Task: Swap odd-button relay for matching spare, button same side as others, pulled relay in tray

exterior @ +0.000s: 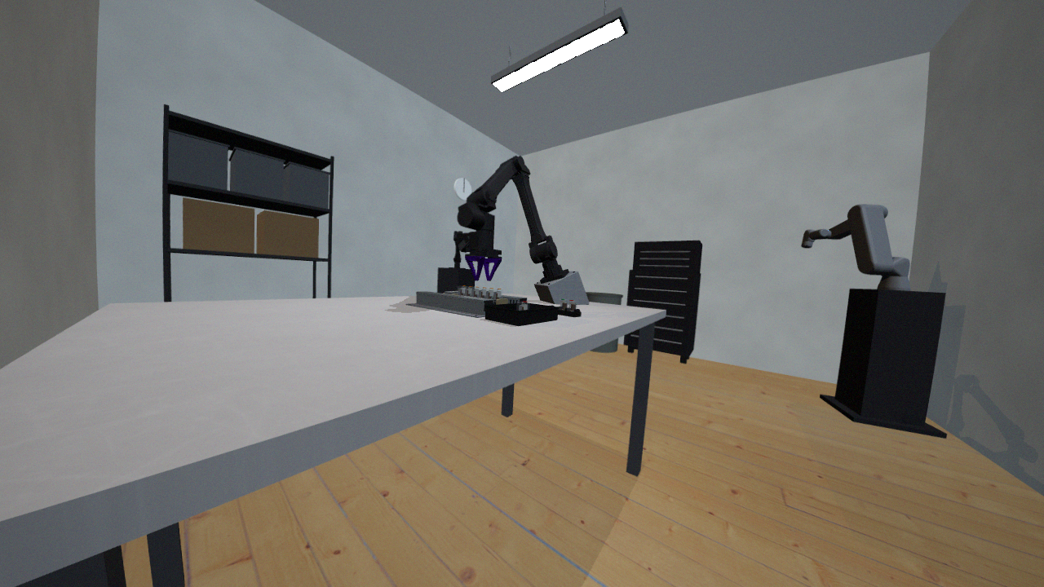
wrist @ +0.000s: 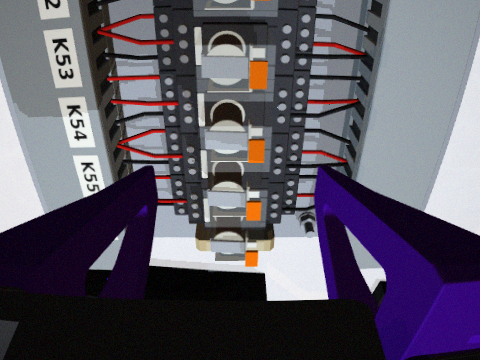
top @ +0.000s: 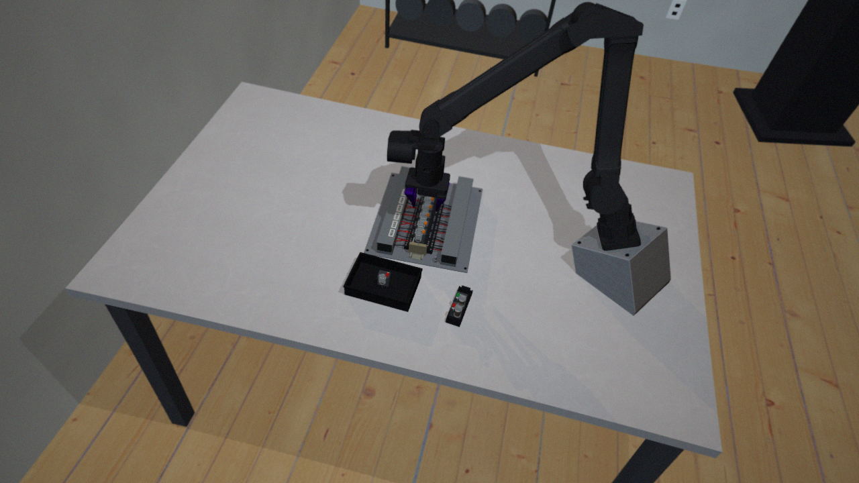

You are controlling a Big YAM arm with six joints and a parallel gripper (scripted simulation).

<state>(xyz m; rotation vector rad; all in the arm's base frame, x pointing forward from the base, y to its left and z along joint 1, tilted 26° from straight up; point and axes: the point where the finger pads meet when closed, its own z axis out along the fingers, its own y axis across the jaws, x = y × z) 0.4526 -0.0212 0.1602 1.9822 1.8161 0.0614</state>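
My gripper is now 1 cm past the grey panel, 5 cm to the left of it and 10 cm above it.
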